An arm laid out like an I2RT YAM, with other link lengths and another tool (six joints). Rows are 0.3 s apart.
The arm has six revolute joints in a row. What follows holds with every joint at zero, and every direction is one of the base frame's. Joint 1 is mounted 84.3 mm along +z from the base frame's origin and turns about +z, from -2.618 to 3.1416 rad. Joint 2 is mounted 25 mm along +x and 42.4 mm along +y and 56.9 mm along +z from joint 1 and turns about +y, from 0 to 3.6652 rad. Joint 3 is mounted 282.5 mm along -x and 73.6 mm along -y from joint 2 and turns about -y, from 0 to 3.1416 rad. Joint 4 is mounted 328.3 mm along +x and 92.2 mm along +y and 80.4 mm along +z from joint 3 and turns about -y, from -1.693 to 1.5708 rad. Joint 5 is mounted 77.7 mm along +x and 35.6 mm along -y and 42.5 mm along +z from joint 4 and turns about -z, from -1.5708 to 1.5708 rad. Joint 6 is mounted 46.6 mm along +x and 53.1 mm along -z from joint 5 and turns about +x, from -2.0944 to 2.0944 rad. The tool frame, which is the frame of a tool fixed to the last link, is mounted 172 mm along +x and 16 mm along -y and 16 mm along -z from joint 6; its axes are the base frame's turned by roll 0.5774, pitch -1.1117 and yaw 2.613 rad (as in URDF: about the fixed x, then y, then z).
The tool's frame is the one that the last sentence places.
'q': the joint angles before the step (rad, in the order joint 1, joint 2, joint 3, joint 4, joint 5, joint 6). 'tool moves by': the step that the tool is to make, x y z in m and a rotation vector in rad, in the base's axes. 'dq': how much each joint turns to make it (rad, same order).
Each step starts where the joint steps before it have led.
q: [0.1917 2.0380 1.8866 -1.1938 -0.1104 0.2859]
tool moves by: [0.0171 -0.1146 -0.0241 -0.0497 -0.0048 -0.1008]
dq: [-0.2057 0.0008 -0.0688 0.0588 0.0258 -0.1138]
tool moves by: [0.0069 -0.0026 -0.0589 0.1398 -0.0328 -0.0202]
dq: [-0.0649 0.0074 -0.1767 0.2086 -0.1476 -0.0118]
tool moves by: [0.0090 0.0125 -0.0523 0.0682 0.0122 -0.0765]
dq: [0.0028 0.0749 -0.0599 0.1417 -0.0461 0.0962]
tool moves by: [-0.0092 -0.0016 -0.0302 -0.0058 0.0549 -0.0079]
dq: [0.0001 0.0546 -0.0063 0.0082 0.0115 0.0058]
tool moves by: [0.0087 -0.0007 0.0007 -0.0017 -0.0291 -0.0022]
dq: [-0.0002 0.0006 0.0001 0.0301 -0.0001 0.0022]
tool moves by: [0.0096 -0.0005 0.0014 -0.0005 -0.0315 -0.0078]
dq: [0.0001 -0.0002 -0.0002 0.0337 0.0000 0.0085]
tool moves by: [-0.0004 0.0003 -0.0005 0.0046 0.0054 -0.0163]
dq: [-0.0001 0.0010 0.0000 -0.0001 0.0001 0.0174]
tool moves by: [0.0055 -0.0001 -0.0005 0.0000 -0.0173 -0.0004]
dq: [0.0001 0.0034 0.0008 0.0201 -0.0011 0.0009]
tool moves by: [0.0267 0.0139 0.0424 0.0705 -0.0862 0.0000]
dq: [-0.0001 -0.0312 0.0567 0.0003 -0.0730 0.0250]
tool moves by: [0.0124 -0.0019 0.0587 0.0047 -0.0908 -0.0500]
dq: [0.0000 -0.1016 0.0054 0.0008 0.0096 0.0534]
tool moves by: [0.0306 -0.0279 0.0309 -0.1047 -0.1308 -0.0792]
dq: [0.0000 -0.0410 -0.0011 0.1040 0.1217 0.0200]
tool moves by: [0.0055 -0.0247 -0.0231 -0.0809 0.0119 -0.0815]
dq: [0.0001 0.0358 -0.0120 0.0451 0.1136 0.0202]
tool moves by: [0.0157 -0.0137 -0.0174 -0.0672 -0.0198 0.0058]
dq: [-0.0012 0.0530 0.0127 0.0620 0.0492 -0.0440]
